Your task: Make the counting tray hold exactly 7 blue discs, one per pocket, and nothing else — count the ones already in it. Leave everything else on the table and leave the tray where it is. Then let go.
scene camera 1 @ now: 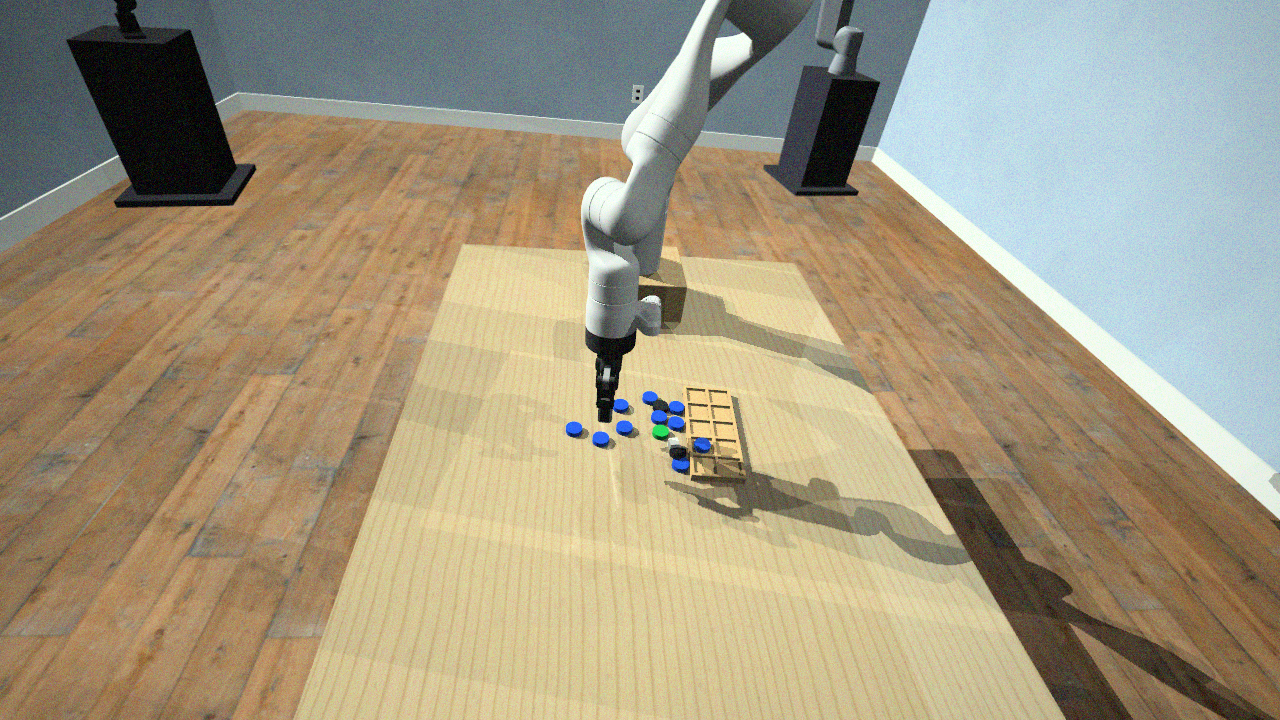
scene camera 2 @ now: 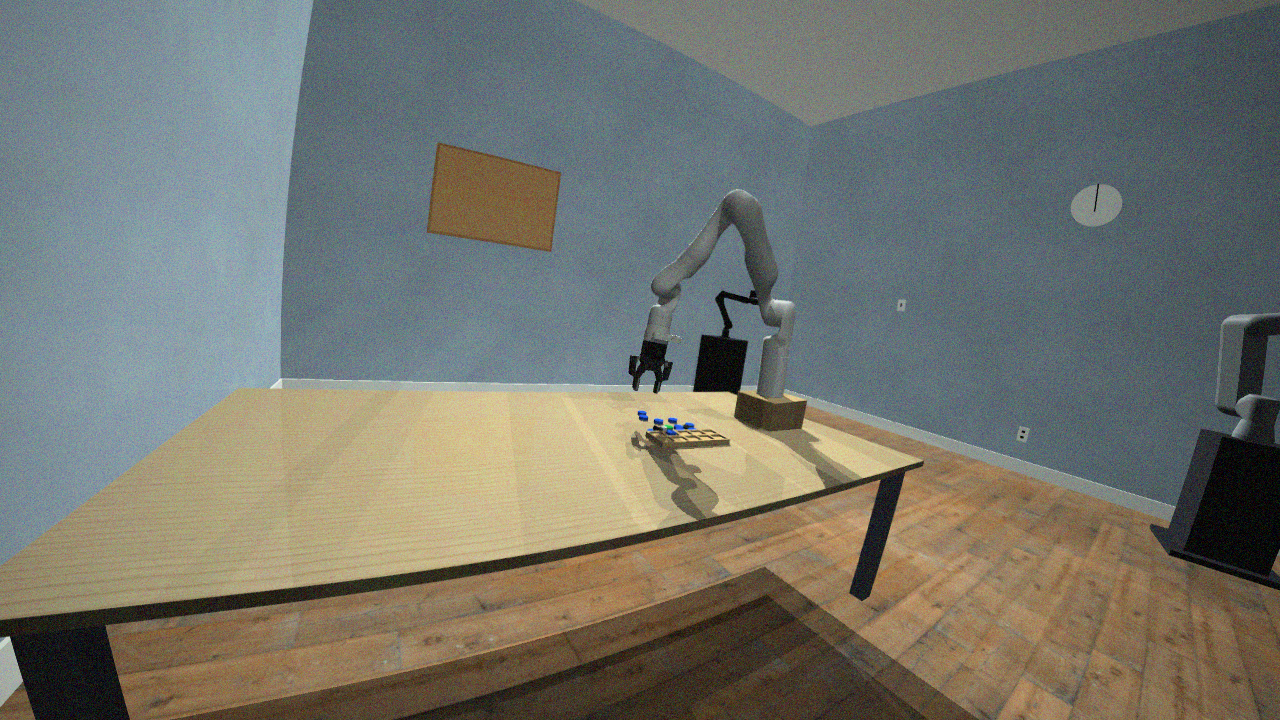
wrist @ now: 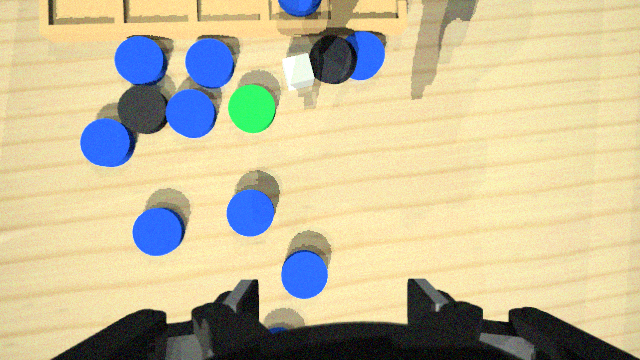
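Observation:
The wooden counting tray (scene camera 1: 718,479) (scene camera 2: 689,443) (wrist: 225,27) has two rows of pockets; one blue disc (scene camera 1: 702,445) (wrist: 300,6) sits in a near-row pocket. Outside it, several blue discs lie on the table: one (wrist: 140,60) and another (wrist: 209,62) close to the tray edge, one (wrist: 367,55) beside a black disc (wrist: 332,60), and more farther off, such as one (scene camera 1: 623,428) (wrist: 250,212) and one (scene camera 1: 600,439) (wrist: 304,274). My gripper (scene camera 1: 605,419) (scene camera 2: 647,390) (wrist: 332,302) is open and empty, above the table on the loose discs' side. A disc is partly hidden behind it in the wrist view.
A green disc (scene camera 1: 660,431) (wrist: 252,108), a second black disc (wrist: 143,109) and a white cube (wrist: 298,71) lie among the loose blue discs. The cube and one black disc are close to the tray's long side. The arm's wooden base block (scene camera 2: 769,411) stands at the table's end.

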